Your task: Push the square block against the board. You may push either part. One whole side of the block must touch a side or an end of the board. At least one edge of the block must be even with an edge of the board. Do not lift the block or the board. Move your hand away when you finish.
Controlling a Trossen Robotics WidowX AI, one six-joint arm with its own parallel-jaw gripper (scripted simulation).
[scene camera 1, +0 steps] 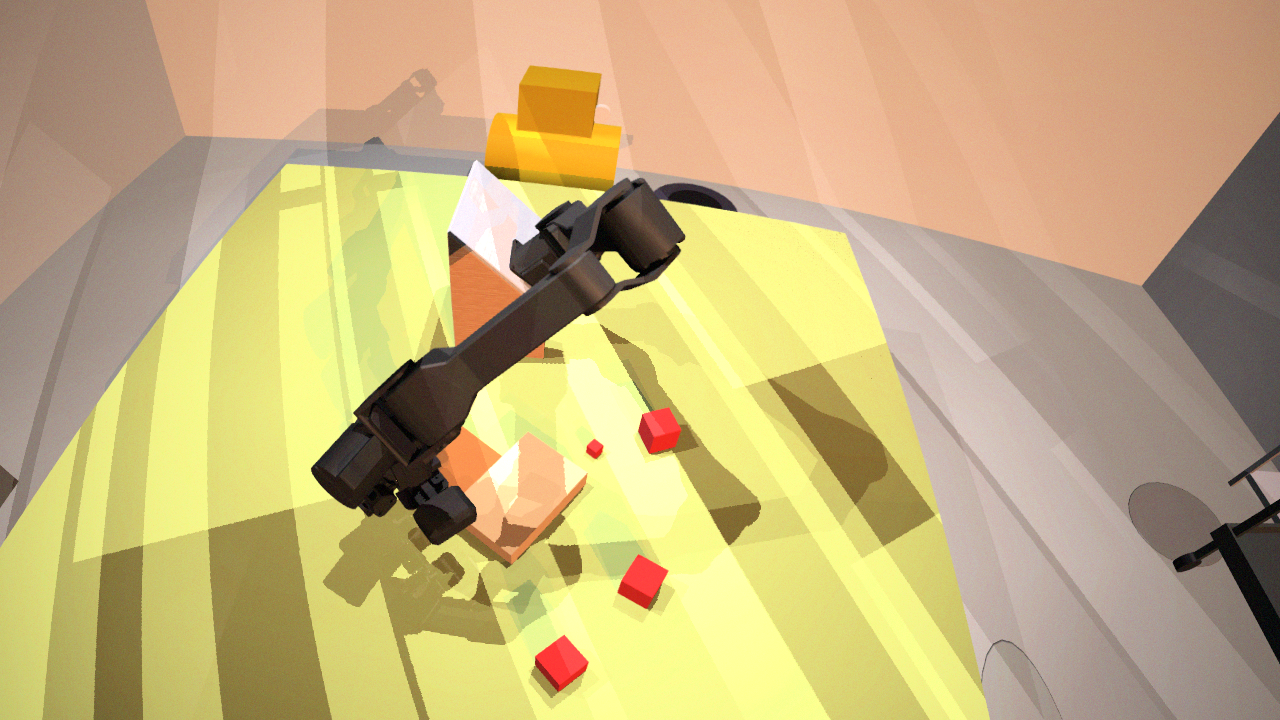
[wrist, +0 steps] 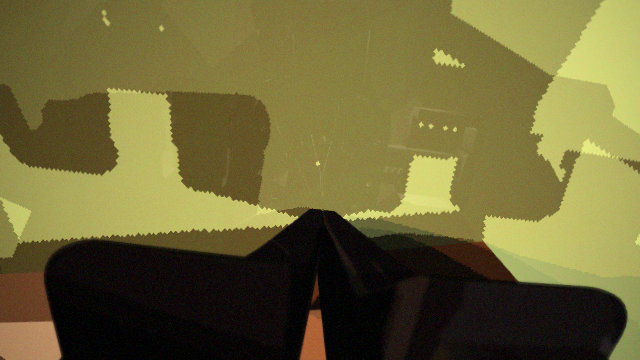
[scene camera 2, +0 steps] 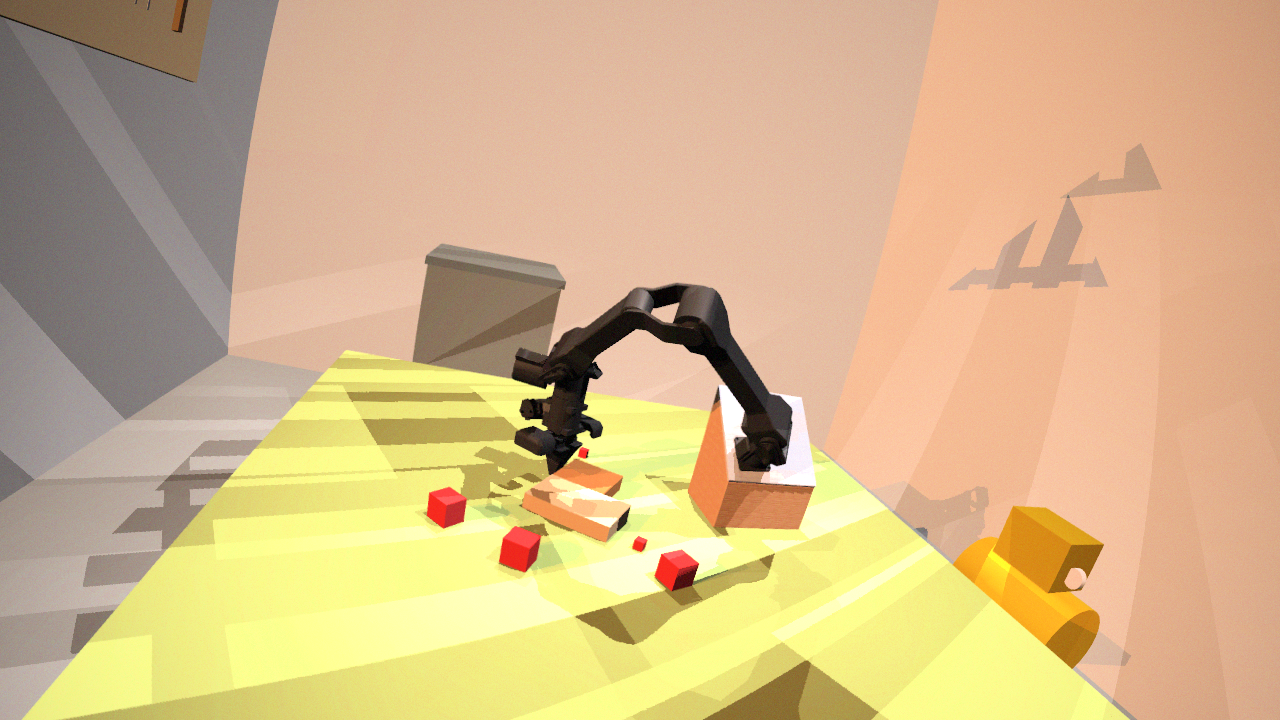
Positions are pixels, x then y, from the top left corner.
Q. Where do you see a square block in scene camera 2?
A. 590,476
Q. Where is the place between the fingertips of my gripper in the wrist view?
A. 320,223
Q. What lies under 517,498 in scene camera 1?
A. A board.
